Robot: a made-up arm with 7 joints. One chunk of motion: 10 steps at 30 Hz.
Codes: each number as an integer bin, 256 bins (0 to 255) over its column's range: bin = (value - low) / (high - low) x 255, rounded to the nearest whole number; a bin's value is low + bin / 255 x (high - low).
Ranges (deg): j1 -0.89..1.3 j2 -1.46..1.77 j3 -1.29..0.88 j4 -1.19..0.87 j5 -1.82..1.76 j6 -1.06..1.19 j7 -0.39..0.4
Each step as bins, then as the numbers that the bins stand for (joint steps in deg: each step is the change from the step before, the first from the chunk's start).
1 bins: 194 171 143 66 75 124 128
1 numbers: 0.776 0.706 -0.073 -0.657 -0.767 0.034 0.007
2 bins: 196 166 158 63 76 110 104
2 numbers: 0.793 0.643 0.055 -0.681 -0.753 -0.089 -0.068
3 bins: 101 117 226 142 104 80 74
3 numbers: -0.023 0.022 0.633 -0.043 -0.360 -0.354 -0.161
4 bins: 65 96 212 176 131 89 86
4 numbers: -0.332 -0.244 0.514 0.232 0.019 -0.275 -0.124
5 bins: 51 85 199 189 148 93 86
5 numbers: -0.452 -0.383 0.403 0.337 0.258 -0.239 -0.124
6 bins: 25 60 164 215 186 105 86
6 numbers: -0.675 -0.700 0.106 0.547 0.791 -0.134 -0.124
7 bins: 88 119 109 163 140 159 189
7 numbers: -0.134 0.047 -0.362 0.127 0.145 0.343 0.196
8 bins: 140 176 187 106 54 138 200
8 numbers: 0.312 0.769 0.301 -0.334 -1.062 0.158 0.230
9 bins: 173 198 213 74 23 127 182
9 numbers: 0.596 1.048 0.523 -0.592 -1.497 0.061 0.174
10 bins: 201 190 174 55 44 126 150
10 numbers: 0.836 0.947 0.191 -0.746 -1.202 0.052 0.075
